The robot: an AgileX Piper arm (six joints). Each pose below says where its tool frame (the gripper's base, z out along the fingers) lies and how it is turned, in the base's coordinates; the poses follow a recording.
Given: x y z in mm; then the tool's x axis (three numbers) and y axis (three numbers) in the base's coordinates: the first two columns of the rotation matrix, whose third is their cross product.
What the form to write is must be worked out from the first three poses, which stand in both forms.
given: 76 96 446 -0.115 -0.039 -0.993 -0.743 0.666 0.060
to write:
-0.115 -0.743 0.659 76
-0.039 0.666 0.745 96
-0.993 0.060 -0.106 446
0 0 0 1

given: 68 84 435 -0.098 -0.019 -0.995 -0.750 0.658 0.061
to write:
-0.098 -0.750 0.654 68
-0.019 0.658 0.752 84
-0.995 0.061 -0.079 435
0 0 0 1

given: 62 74 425 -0.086 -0.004 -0.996 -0.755 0.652 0.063
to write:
-0.086 -0.755 0.649 62
-0.004 0.652 0.757 74
-0.996 0.063 -0.059 425
0 0 0 1

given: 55 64 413 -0.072 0.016 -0.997 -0.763 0.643 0.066
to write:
-0.072 -0.763 0.642 55
0.016 0.643 0.765 64
-0.997 0.066 -0.034 413
0 0 0 1

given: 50 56 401 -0.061 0.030 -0.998 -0.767 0.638 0.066
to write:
-0.061 -0.767 0.639 50
0.030 0.638 0.769 56
-0.998 0.066 -0.016 401
0 0 0 1

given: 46 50 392 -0.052 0.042 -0.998 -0.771 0.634 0.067
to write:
-0.052 -0.771 0.636 46
0.042 0.634 0.773 50
-0.998 0.067 -0.001 392
0 0 0 1

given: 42 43 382 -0.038 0.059 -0.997 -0.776 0.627 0.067
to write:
-0.038 -0.776 0.629 42
0.059 0.627 0.776 43
-0.997 0.067 0.022 382
0 0 0 1

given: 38 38 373 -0.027 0.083 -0.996 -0.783 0.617 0.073
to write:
-0.027 -0.783 0.621 38
0.083 0.617 0.782 38
-0.996 0.073 0.048 373
0 0 0 1

